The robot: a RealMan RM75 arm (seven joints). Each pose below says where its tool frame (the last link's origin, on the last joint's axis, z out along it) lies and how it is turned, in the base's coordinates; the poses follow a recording.
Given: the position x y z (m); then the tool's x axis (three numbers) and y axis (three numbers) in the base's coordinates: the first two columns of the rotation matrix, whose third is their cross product.
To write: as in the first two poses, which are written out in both.
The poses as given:
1: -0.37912 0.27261 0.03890 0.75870 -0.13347 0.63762 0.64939 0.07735 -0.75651
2: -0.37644 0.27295 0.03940 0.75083 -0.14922 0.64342 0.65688 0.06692 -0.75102
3: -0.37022 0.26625 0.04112 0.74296 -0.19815 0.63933 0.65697 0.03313 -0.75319
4: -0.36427 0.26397 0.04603 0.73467 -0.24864 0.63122 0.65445 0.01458 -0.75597
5: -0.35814 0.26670 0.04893 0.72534 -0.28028 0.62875 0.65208 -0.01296 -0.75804
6: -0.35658 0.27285 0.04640 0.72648 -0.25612 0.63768 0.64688 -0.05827 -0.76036
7: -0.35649 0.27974 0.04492 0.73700 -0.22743 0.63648 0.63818 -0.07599 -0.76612
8: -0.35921 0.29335 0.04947 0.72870 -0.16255 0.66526 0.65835 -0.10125 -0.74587
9: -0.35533 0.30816 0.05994 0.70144 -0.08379 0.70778 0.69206 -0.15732 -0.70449
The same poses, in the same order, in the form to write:
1: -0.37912 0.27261 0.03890; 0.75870 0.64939 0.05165; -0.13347 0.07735 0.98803; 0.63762 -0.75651 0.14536
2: -0.37644 0.27295 0.03940; 0.75083 0.65688 0.06901; -0.14922 0.06692 0.98654; 0.64342 -0.75102 0.14827
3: -0.37022 0.26625 0.04112; 0.74296 0.65697 0.12806; -0.19815 0.03313 0.97961; 0.63933 -0.75319 0.15479
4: -0.36427 0.26397 0.04603; 0.73467 0.65445 0.17876; -0.24864 0.01458 0.96849; 0.63122 -0.75597 0.17343
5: -0.35814 0.26670 0.04893; 0.72534 0.65208 0.22061; -0.28028 -0.01296 0.95983; 0.62875 -0.75804 0.17336
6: -0.35658 0.27285 0.04640; 0.72648 0.64688 0.23190; -0.25612 -0.05827 0.96489; 0.63768 -0.76036 0.12335
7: -0.35649 0.27974 0.04492; 0.73700 0.63818 0.22260; -0.22743 -0.07599 0.97082; 0.63648 -0.76612 0.08914
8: -0.35921 0.29335 0.04947; 0.72870 0.65835 0.18860; -0.16255 -0.10125 0.98149; 0.66526 -0.74587 0.03323
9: -0.35533 0.30816 0.05994; 0.70144 0.69206 0.17038; -0.08379 -0.15732 0.98398; 0.70778 -0.70449 -0.05236
